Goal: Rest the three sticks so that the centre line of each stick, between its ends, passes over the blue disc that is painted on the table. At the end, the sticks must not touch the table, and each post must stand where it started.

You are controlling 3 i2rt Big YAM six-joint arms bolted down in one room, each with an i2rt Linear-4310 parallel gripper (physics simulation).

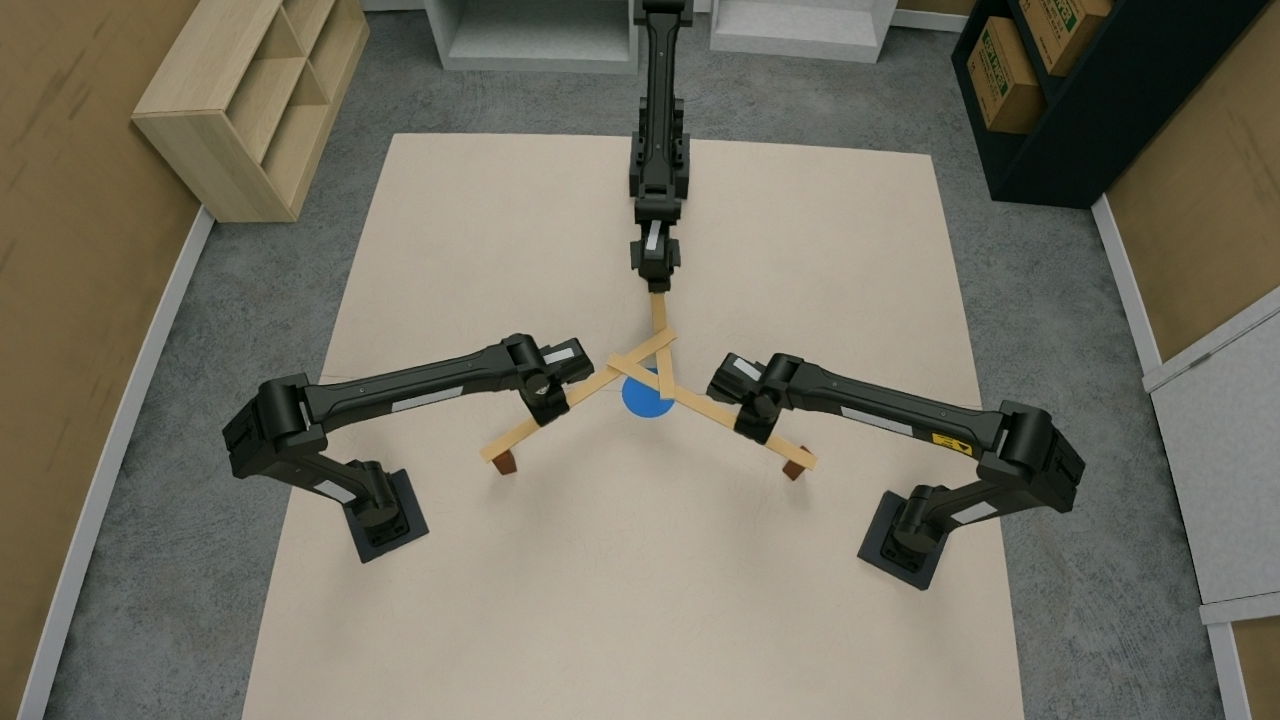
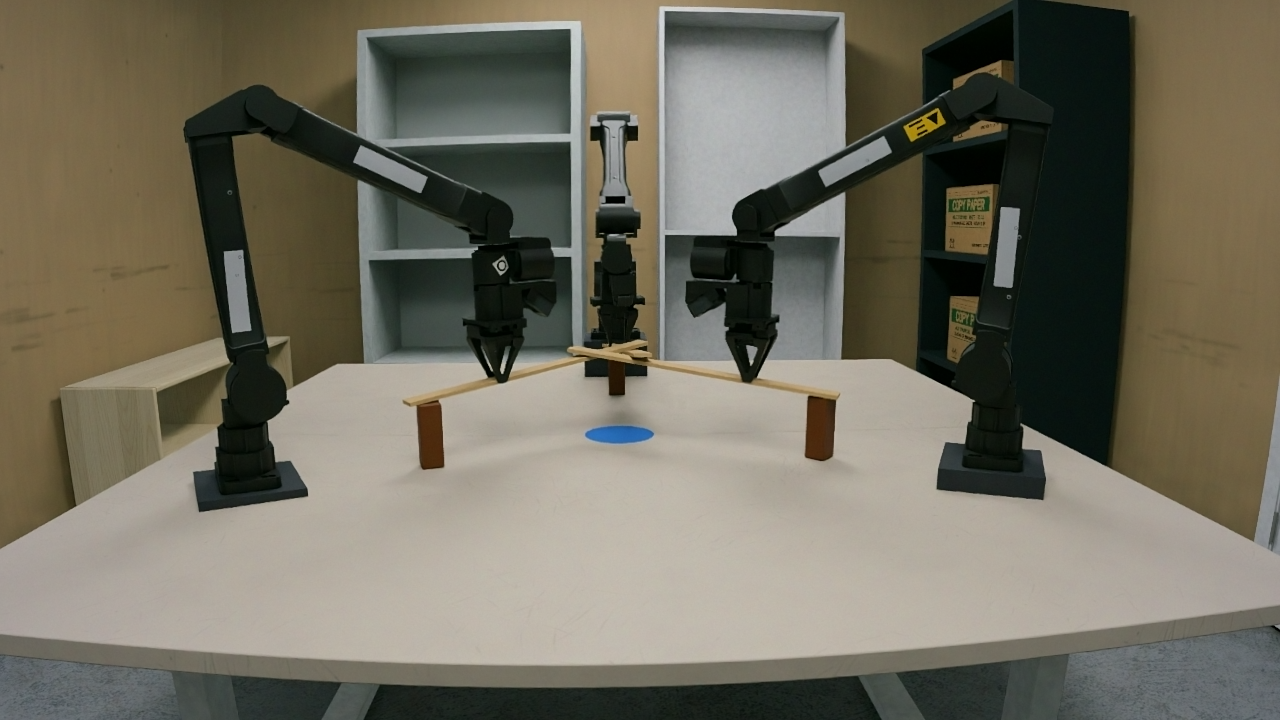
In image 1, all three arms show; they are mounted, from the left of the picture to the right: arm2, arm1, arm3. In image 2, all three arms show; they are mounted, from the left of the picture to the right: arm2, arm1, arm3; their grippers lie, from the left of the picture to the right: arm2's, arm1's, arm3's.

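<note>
Three thin wooden sticks cross in a raised triangle around the blue disc. The left stick lies over the far stick; the right stick lies over the left stick; the far stick lies over the right stick. The left and right sticks' outer ends rest on the left post and right post. The far post is upright. Arm2's gripper, arm3's gripper and arm1's gripper are shut on their sticks; arm1's fingertips are mostly hidden.
The pale table carries arm2's base and arm3's base. A low wooden shelf stands left of it, grey shelves behind it, and a dark shelf with paper boxes at the back right.
</note>
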